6 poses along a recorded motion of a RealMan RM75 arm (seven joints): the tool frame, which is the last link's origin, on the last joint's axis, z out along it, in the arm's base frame.
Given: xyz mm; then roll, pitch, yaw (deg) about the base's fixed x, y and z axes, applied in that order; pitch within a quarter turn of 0, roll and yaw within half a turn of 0.
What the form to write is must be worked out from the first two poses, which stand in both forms.
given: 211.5, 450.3, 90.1, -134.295, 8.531, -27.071
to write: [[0.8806, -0.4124, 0.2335, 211.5], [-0.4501, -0.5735, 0.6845, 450.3], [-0.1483, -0.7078, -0.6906, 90.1], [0, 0, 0, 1]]
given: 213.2, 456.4, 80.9, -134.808, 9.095, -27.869
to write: [[0.8729, -0.4286, 0.2332, 213.2], [-0.4616, -0.5706, 0.6793, 456.4], [-0.1581, -0.7006, -0.6959, 80.9], [0, 0, 0, 1]]
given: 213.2, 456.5, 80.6, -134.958, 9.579, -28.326
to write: [[0.8680, -0.4389, 0.2323, 213.2], [-0.4679, -0.5661, 0.6787, 456.5], [-0.1664, -0.6978, -0.6967, 80.6], [0, 0, 0, 1]]
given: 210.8, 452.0, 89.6, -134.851, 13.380, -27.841
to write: [[0.8602, -0.4744, 0.1868, 210.8], [-0.4543, -0.5470, 0.7031, 452.0], [-0.2314, -0.6897, -0.6861, 89.6], [0, 0, 0, 1]]
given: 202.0, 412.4, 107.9, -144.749, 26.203, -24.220
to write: [[0.8183, -0.5674, -0.0921, 202.0], [-0.3681, -0.6402, 0.6743, 412.4], [-0.4416, -0.5178, -0.7327, 107.9], [0, 0, 0, 1]]
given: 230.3, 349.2, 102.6, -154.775, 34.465, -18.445
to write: [[0.7821, -0.5150, -0.3508, 230.3], [-0.2609, -0.7819, 0.5663, 349.2], [-0.5659, -0.3514, -0.7459, 102.6], [0, 0, 0, 1]]
